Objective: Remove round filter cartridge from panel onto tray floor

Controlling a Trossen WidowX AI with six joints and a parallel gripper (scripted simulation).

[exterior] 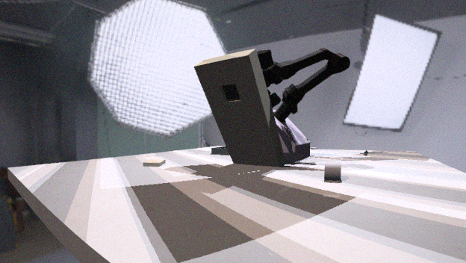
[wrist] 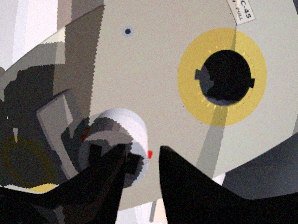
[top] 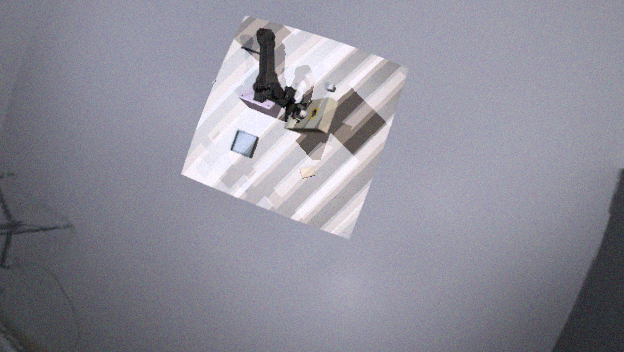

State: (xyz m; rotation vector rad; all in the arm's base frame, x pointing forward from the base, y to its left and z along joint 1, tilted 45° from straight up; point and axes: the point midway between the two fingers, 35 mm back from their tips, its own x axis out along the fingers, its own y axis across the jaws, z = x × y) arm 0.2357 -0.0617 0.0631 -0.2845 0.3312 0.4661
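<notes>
Now: gripper tip 20 mm above the round white filter cartridge and 10 mm short of it. Round my gripper tip: small flat block 310 mm to the right, 230 mm below, 160 mm ahead; then grey-blue tray 320 mm behind, 280 mm to the right, 220 mm below; then beige panel 50 mm below, 50 mm ahead.
</notes>
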